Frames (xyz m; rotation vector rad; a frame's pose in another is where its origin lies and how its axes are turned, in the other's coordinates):
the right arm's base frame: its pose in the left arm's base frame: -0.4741 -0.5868 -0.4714 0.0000 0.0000 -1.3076
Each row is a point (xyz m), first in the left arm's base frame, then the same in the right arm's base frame.
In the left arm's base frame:
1: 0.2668 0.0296 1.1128
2: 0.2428 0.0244 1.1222
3: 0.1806 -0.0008 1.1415
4: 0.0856 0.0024 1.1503
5: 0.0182 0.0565 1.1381
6: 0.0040 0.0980 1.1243
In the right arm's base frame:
1: -0.4024 0.8758 1.5842
2: -0.4036 0.8512 1.5936
3: -0.3955 0.7846 1.6129
4: -0.4233 0.6937 1.6217
5: -0.4931 0.6427 1.6095
6: -0.5368 0.6398 1.5957

